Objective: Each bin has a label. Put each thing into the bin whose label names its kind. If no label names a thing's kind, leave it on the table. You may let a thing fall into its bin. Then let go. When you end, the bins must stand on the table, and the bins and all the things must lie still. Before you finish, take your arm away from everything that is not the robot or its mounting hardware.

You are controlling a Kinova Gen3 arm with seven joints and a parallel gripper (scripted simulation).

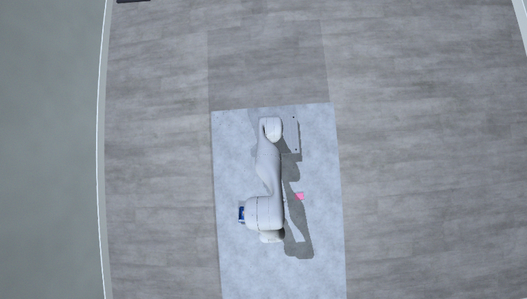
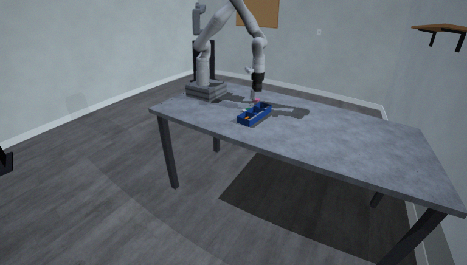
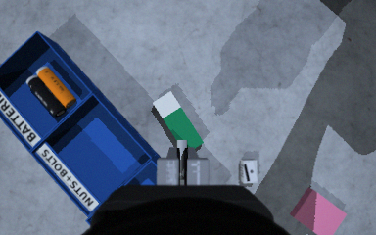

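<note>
Now: hand 140 mm to the left of the orange battery, 80 mm above it and 50 mm short of it. The rest, counted from my hand: grey block 80 mm below, 70 mm to the left, 40 mm behind; black battery 140 mm to the right, 80 mm below, 70 mm ahead; grey rod 10 mm to the left, 10 mm below.
</note>
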